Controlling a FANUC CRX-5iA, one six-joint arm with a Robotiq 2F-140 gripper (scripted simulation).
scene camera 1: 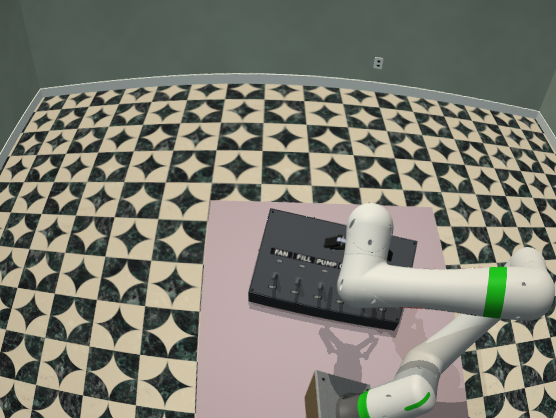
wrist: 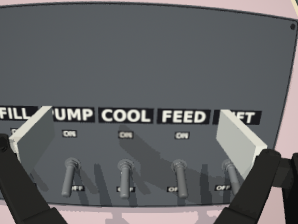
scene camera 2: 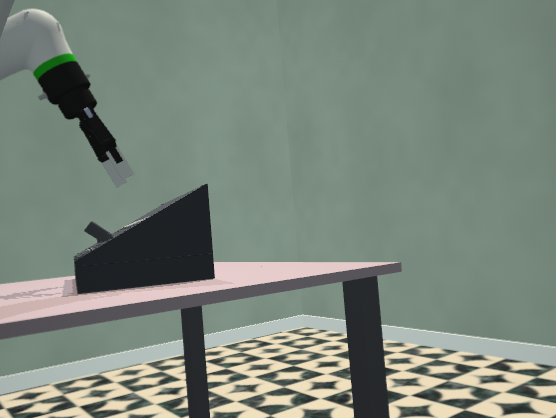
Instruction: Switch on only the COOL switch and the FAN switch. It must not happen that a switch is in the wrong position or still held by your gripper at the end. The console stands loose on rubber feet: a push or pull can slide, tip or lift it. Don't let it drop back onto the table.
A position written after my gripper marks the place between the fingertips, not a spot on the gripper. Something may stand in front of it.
Note:
I see my gripper (scene camera 2: 125,181) and a dark wedge-shaped console (scene camera 1: 292,249).
The dark wedge-shaped console also shows in the wrist view (wrist: 144,91) and in scene camera 2 (scene camera 2: 173,245). My gripper shows as well in the wrist view (wrist: 136,123).

